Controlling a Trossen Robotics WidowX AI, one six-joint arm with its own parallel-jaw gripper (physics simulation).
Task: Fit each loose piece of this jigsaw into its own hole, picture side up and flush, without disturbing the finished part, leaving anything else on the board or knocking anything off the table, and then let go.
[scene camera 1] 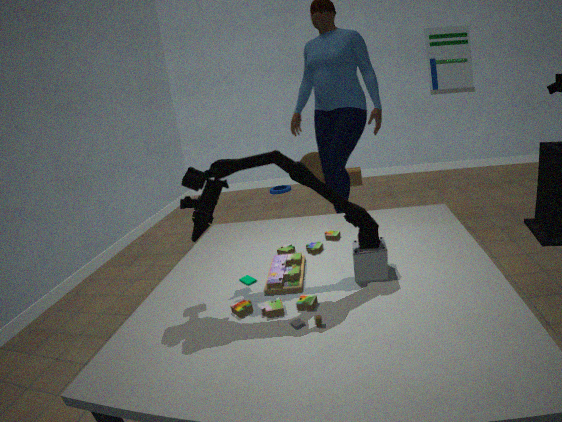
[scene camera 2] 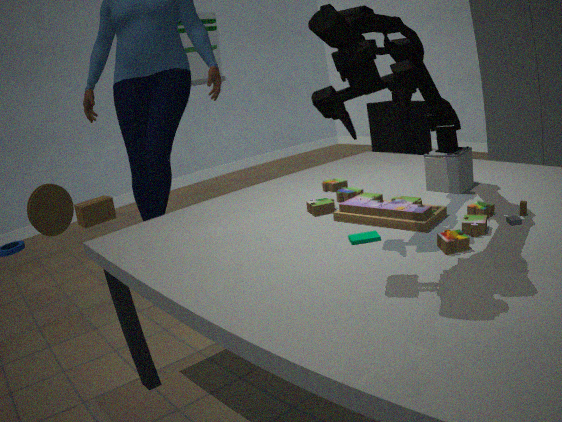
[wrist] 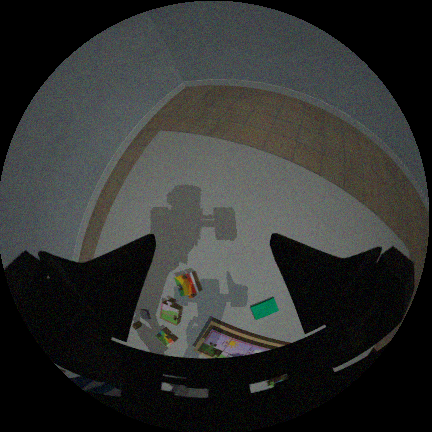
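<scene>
The jigsaw board (scene camera 1: 284,291) (scene camera 2: 381,221) (wrist: 241,331) has a wooden rim and purple and green pieces in it, with gaps among them. On its near side in scene camera 1 lie a rainbow piece (scene camera 1: 242,307) (scene camera 2: 453,243) (wrist: 186,284), a pink-green piece (scene camera 1: 273,308) (scene camera 2: 475,226) (wrist: 171,312) and a red-green piece (scene camera 1: 307,302) (scene camera 2: 481,208) (wrist: 166,337). Beyond the board lie a green piece (scene camera 1: 286,249) (scene camera 2: 320,206), a blue-green piece (scene camera 1: 314,247) (scene camera 2: 349,193) and an orange-green piece (scene camera 1: 332,235) (scene camera 2: 334,185). My gripper (scene camera 1: 195,237) (wrist: 213,239) is open and empty, high above the table, away from the board.
A flat green tile (scene camera 1: 248,280) (scene camera 2: 364,237) (wrist: 264,308) lies beside the board. A small grey block (scene camera 1: 297,324) (scene camera 2: 513,220) (wrist: 145,314) and a small brown peg (scene camera 1: 318,321) (scene camera 2: 523,208) (wrist: 137,325) are near the red-green piece. A person (scene camera 1: 336,75) (scene camera 2: 150,100) stands behind the table.
</scene>
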